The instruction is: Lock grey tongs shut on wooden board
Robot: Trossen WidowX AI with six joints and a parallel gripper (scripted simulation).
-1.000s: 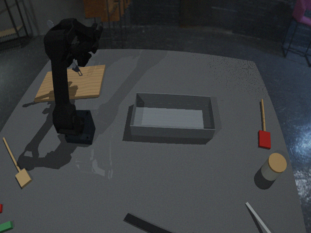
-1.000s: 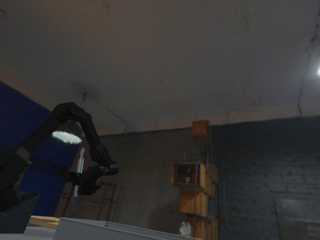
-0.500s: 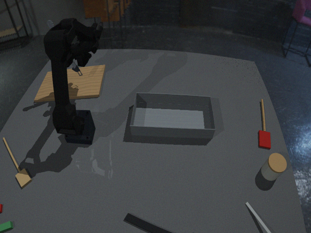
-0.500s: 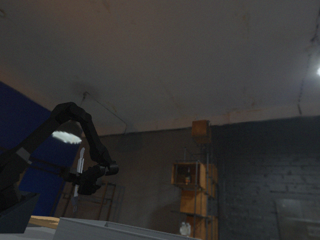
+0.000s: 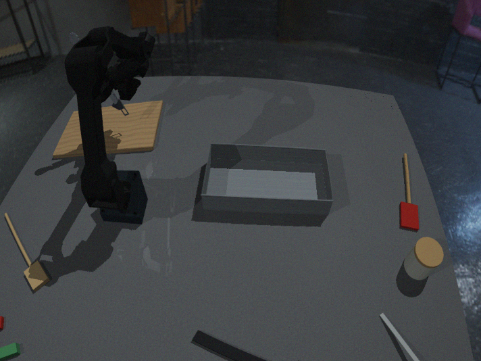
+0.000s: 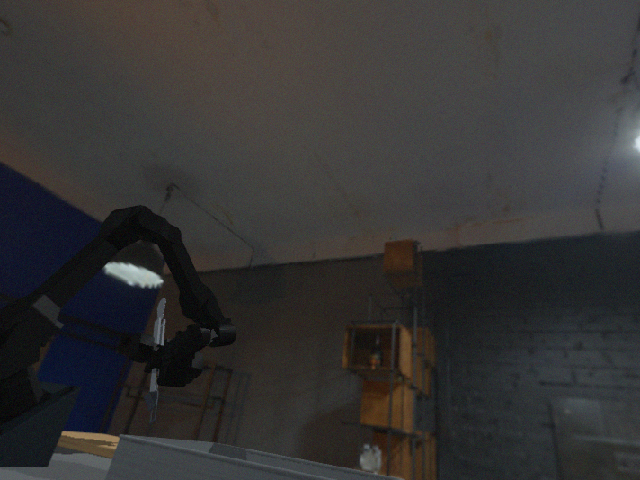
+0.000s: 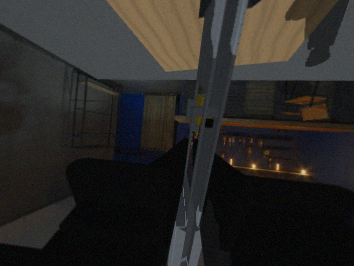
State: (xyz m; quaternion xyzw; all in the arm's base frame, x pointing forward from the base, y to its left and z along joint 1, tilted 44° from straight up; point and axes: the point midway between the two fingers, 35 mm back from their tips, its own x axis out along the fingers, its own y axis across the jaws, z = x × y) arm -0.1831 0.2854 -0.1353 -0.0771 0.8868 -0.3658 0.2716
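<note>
Now: gripper tip 16 cm above the wooden board. Round my gripper tip: red spatula: 94 cm ahead, 16 cm below, 14 cm to the right; then black strip: 63 cm to the right, 63 cm ahead, 17 cm below; then grey roasting tin: 54 cm ahead, 16 cm to the right, 14 cm below.
</note>
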